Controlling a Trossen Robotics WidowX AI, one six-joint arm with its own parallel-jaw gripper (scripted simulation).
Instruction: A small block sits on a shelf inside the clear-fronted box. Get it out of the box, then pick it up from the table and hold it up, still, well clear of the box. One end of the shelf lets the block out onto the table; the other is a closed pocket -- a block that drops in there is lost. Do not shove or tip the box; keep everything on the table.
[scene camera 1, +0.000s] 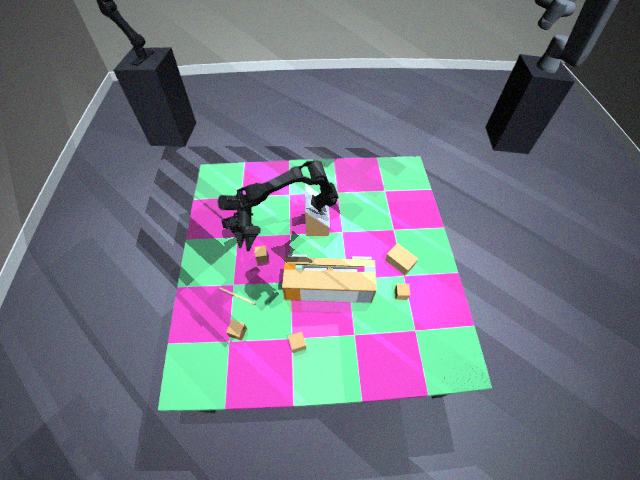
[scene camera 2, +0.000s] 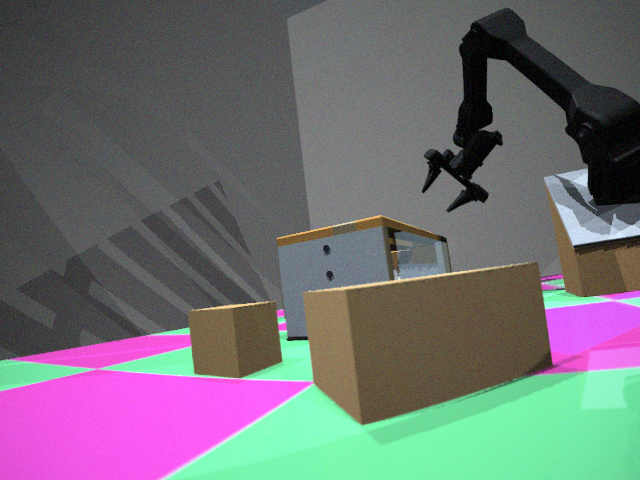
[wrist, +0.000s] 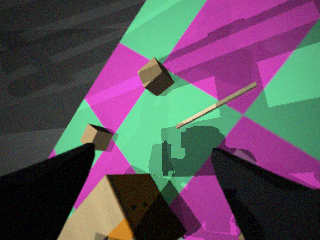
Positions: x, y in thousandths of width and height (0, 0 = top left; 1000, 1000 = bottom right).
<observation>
gripper: scene camera 1 382, 520; scene camera 2 679, 422; wrist 486, 631
</observation>
